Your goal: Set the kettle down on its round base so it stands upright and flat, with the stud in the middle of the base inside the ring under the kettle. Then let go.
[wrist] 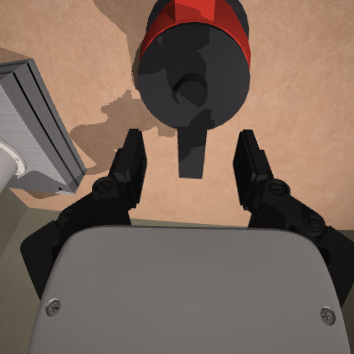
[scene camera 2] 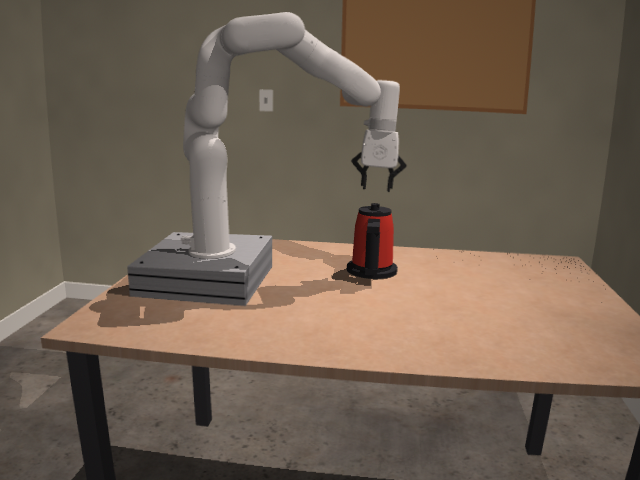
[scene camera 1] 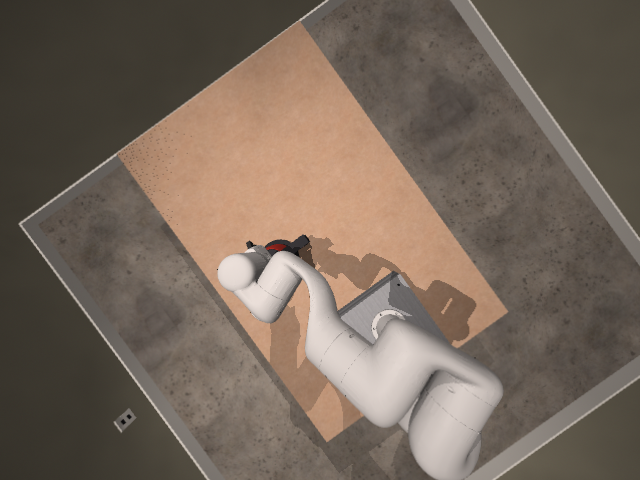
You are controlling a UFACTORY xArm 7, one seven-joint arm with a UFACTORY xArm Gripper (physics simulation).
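The red kettle (scene camera 1: pixel 276 248) (scene camera 2: pixel 385 242) (wrist: pixel 195 65) with black lid and handle stands on its round black base (scene camera 2: pixel 391 271) (wrist: pixel 156 15). In scene camera 2 it looks upright and level, and its bottom meets the base all round the side that shows. The stud and the ring are hidden under the kettle. My gripper (scene camera 2: pixel 376 189) (wrist: pixel 189 145) is open and empty. It hangs above the lid knob, apart from the kettle. In the wrist view the black handle shows between the fingers, lower down and not touched. In scene camera 1 the arm hides part of the kettle.
The arm's grey mounting block (scene camera 1: pixel 356 312) (scene camera 2: pixel 186 286) (wrist: pixel 47 125) stands on the wooden table (scene camera 1: pixel 289 129) (scene camera 2: pixel 439 320) (wrist: pixel 300 100), to the left of the kettle in scene camera 2. Shadows of the arm fall across the table.
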